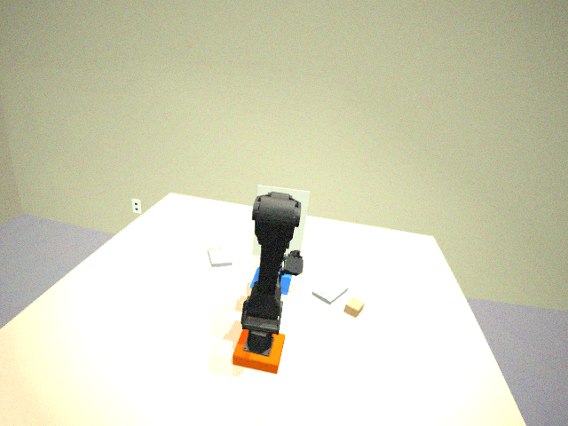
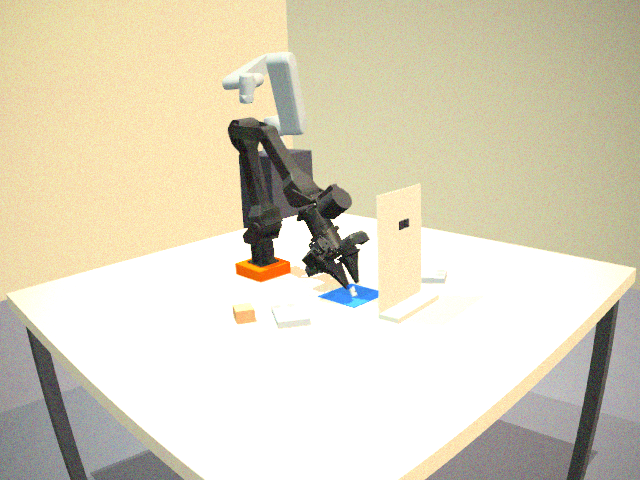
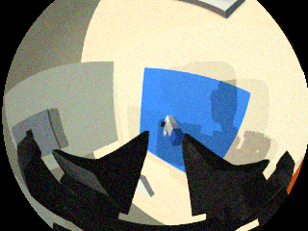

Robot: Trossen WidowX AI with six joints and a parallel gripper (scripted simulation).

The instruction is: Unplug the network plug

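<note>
My gripper tip is 10 mm above the network plug. Also, from my gripper tip: upright panel 140 mm ahead, 20 mm to the left, 100 mm above; then blue marked square 20 mm below.
</note>
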